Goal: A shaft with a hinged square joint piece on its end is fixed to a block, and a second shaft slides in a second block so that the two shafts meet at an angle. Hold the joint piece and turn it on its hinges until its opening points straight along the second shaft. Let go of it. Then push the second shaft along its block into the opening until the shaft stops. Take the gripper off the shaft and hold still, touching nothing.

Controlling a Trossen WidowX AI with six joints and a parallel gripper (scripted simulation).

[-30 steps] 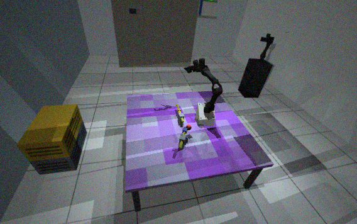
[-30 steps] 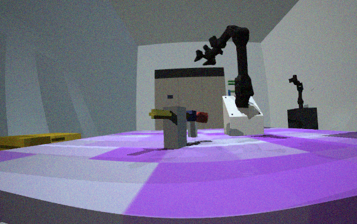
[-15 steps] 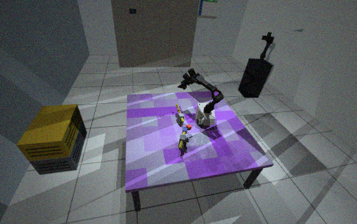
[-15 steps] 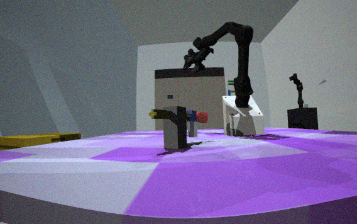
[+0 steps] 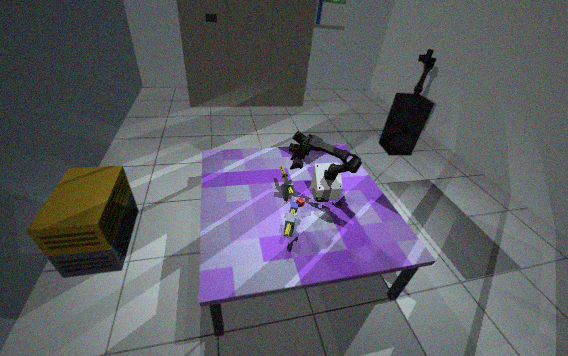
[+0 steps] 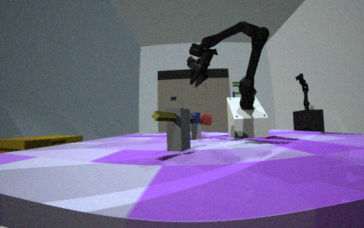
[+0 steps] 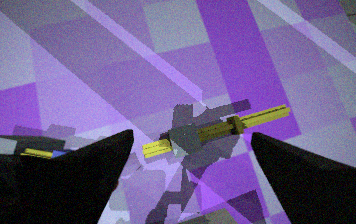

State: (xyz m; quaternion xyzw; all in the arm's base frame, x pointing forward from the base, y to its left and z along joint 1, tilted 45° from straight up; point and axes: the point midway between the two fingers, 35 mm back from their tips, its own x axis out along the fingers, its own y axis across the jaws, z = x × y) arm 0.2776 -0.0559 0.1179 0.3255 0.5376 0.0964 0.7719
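Now: gripper tip 5 cm past the red joint piece, 15 cm to the right of it and 18 cm above it.
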